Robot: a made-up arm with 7 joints. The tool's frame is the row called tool.
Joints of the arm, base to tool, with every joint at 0 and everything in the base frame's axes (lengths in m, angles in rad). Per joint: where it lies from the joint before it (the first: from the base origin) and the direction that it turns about. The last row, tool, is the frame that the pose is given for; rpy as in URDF.
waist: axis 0 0 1 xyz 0.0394 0.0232 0.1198
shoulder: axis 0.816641 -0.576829 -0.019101 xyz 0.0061 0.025 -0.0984
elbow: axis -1 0 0 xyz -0.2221 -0.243 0.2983
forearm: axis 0 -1 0 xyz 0.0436 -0.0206 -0.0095
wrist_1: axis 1 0 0 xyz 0.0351 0.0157 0.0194
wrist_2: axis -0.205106 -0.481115 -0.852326 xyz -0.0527 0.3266 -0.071
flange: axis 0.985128 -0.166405 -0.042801 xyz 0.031 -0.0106 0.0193
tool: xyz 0.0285 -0.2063 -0.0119 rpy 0 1.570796 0
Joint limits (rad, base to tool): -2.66..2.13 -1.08..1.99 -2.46..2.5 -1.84..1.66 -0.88..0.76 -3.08..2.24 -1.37..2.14
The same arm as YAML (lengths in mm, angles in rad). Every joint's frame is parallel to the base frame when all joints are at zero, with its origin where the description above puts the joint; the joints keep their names.
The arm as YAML. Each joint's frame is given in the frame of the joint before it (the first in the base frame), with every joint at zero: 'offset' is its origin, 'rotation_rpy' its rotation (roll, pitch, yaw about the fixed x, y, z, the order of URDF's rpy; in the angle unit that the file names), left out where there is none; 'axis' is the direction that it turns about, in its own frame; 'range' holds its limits. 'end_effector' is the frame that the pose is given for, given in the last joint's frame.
length_unit: mm
angle_unit: rad
chain:
  - id: waist
    offset: [39.4, 23.2, 119.8]
    axis: [0.0, 0.0, 1.0]
    range: [-2.66, 2.13]
  - id: shoulder
    offset: [6.1, 25.0, -98.4]
    axis: [0.816641, -0.576829, -0.019101]
    range: [-1.08, 1.99]
  - id: elbow
    offset: [-222.1, -243.0, 298.3]
    axis: [-1.0, 0.0, 0.0]
    range: [-2.46, 2.5]
  - id: forearm
    offset: [43.6, -20.6, -9.5]
    axis: [0.0, -1.0, 0.0]
    range: [-1.84, 1.66]
  - id: wrist_1
    offset: [35.1, 15.7, 19.4]
    axis: [1.0, 0.0, 0.0]
    range: [-0.88, 0.76]
  - id: wrist_2
    offset: [-52.7, 326.6, -71.0]
    axis: [-0.205106, -0.481115, -0.852326]
    range: [-3.08, 2.24]
  - id: flange
    offset: [31.0, -10.6, 19.3]
    axis: [0.985128, -0.166405, -0.042801]
    range: [-1.37, 2.14]
end_effector:
  offset: [28.5, -206.3, -11.9]
  rotation_rpy: [0.0, 1.5708, 0.0]

